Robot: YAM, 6 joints.
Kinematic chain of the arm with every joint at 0, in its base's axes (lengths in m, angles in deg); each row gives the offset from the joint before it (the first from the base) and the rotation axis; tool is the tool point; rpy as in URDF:
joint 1: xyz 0 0 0.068 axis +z
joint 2: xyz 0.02 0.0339 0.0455 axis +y
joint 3: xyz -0.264 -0.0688 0 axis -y
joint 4: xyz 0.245 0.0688 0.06 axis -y
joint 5: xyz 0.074 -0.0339 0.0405 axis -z
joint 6: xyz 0.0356 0 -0.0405 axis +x
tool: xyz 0 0 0 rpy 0 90 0
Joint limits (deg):
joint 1: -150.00..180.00
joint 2: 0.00..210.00
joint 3: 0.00..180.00
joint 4: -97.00..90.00
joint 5: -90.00..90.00
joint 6: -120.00..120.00
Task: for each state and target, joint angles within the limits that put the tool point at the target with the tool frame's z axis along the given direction. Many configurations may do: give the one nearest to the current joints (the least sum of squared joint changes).
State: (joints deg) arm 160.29 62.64 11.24 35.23 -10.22 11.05
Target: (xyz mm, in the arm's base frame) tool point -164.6 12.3 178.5 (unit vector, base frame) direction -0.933 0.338 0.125
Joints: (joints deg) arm 179.88 54.41 0.11 61.93 19.63 11.05
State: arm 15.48 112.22 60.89 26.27 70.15 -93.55
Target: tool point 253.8 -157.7 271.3 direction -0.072 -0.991 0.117
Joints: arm -25.53 85.42 40.03 63.29 67.64 -93.55
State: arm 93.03 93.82 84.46 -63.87 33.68 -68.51
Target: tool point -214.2 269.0 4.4 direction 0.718 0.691 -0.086
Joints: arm 134.45 137.19 66.28 -25.41 85.04 -68.51
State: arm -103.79 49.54 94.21 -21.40 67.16 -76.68
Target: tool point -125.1 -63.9 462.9 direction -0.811 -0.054 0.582
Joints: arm -147.21 42.88 53.01 29.17 23.20 -76.68
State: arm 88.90 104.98 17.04 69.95 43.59 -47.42
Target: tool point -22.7 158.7 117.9 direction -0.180 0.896 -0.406
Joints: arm 97.32 56.97 0.10 32.86 -3.69 -47.42
